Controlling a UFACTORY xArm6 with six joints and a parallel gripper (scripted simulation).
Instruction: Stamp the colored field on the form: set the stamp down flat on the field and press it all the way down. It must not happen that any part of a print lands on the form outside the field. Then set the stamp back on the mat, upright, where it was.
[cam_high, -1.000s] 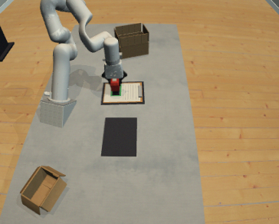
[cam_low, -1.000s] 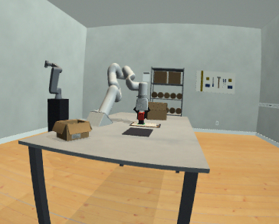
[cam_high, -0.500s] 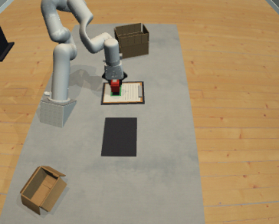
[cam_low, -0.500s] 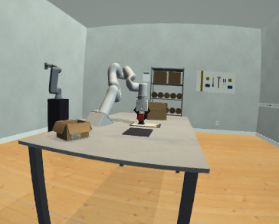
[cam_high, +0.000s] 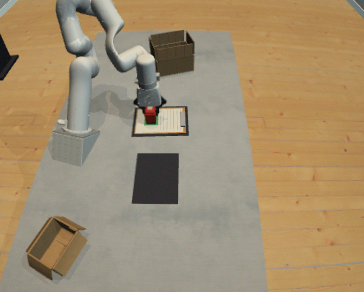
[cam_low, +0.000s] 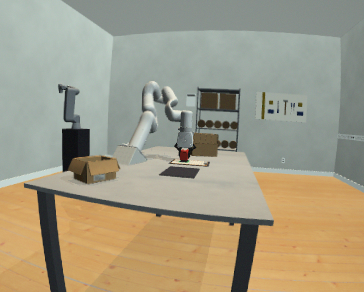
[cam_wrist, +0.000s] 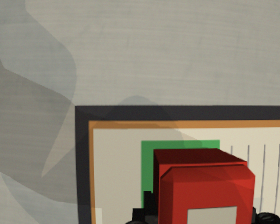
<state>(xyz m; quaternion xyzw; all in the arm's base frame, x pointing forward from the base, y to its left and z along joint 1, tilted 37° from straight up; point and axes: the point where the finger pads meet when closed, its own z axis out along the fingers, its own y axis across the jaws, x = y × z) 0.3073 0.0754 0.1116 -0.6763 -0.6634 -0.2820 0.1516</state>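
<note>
Right now my hand is right at the red stamp. The rest, counted from my hand: dark mat (32 cm to the right, 5 cm ahead, 4 cm below); then black object (26 cm to the left, 7 cm behind, 3 cm below).
</note>
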